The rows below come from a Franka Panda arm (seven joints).
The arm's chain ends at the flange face. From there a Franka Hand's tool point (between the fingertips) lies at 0.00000 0.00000 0.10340 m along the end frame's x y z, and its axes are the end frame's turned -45 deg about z.
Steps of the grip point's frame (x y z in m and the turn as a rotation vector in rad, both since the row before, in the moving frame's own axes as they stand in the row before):
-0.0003 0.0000 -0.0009 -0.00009 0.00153 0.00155
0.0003 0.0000 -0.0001 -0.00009 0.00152 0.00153
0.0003 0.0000 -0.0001 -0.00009 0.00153 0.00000
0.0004 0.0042 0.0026 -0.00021 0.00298 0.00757
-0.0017 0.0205 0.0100 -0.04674 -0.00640 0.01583
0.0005 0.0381 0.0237 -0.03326 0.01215 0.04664
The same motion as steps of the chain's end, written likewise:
-0.0003 0.0003 -0.0009 0.00102 0.00115 0.00155
0.0001 -0.0001 -0.0001 0.00101 0.00114 0.00153
0.0001 -0.0001 -0.0001 0.00102 0.00115 0.00000
0.0030 0.0029 0.0026 0.00196 0.00226 0.00757
0.0104 0.0118 0.0101 -0.03758 0.02852 0.01583
0.0240 0.0250 0.0238 -0.01493 0.03211 0.04664

